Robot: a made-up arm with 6 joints. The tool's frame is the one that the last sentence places. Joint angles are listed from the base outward.
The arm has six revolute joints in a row. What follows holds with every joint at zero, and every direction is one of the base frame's.
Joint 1 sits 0.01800 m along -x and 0.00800 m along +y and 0.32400 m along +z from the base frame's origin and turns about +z.
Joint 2 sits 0.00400 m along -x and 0.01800 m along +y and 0.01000 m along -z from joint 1 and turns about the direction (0, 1, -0.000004).
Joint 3 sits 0.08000 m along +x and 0.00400 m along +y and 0.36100 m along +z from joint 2 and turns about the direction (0, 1, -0.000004).
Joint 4 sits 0.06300 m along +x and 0.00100 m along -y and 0.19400 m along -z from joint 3 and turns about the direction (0, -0.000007, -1).
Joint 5 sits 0.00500 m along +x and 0.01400 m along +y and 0.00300 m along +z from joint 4 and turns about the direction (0, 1, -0.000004).
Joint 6 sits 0.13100 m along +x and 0.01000 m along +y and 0.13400 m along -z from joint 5 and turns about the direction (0, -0.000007, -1).
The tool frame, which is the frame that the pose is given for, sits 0.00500 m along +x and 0.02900 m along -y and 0.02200 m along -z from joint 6; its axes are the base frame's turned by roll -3.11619, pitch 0.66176 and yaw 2.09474 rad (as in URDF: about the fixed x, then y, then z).
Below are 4 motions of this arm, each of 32 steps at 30 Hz.
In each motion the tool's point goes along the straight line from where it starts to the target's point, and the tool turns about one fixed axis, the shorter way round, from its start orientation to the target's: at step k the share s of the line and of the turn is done. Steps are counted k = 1, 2, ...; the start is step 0. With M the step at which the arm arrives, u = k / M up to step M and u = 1 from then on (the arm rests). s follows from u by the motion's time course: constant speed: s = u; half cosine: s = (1 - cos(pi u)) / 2; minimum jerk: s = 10 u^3 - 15 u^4 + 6 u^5.
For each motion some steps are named. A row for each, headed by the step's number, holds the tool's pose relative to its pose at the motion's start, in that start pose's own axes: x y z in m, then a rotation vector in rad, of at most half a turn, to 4 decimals.
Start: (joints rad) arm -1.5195 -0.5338 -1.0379 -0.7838 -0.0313 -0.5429
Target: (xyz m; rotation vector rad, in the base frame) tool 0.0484 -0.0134 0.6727 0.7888 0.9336 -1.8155
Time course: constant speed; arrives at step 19
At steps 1, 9, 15, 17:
1: 0.0007 -0.0013 -0.0141 0.0145 0.0120 -0.0107
9: 0.0062 -0.0117 -0.1269 0.1304 0.1083 -0.0962
15: 0.0103 -0.0195 -0.2116 0.2174 0.1805 -0.1603
17: 0.0117 -0.0221 -0.2398 0.2464 0.2046 -0.1816

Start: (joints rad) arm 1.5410 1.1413 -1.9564 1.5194 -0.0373 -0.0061
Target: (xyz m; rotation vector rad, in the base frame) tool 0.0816 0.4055 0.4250 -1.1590 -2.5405 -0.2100
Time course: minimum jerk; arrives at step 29
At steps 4, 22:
4: -0.0043 -0.0007 -0.0056 0.0101 0.0080 -0.0052
22: -0.1829 -0.0313 -0.2411 0.4325 0.3445 -0.2228

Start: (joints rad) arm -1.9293 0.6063 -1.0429 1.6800 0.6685 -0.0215
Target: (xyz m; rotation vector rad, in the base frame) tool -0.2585 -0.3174 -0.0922 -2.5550 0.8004 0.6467
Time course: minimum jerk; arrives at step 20
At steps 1, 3, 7, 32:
1: -0.0002 0.0001 0.0003 -0.0003 -0.0009 -0.0006
3: -0.0049 0.0033 0.0074 -0.0059 -0.0217 -0.0133
7: -0.0432 0.0293 0.0651 -0.0521 -0.1921 -0.1174
32: -0.1837 0.1245 0.2770 -0.2215 -0.8167 -0.4991

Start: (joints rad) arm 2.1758 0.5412 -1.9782 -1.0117 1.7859 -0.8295
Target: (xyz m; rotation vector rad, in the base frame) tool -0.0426 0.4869 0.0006 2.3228 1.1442 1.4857
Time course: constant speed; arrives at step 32
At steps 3, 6, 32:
3: 0.0277 0.0347 0.0235 -0.0656 0.0317 -0.1922
6: 0.0555 0.0694 0.0469 -0.1312 0.0634 -0.3844
32: 0.2958 0.3704 0.2502 -0.6999 0.3384 -2.0503

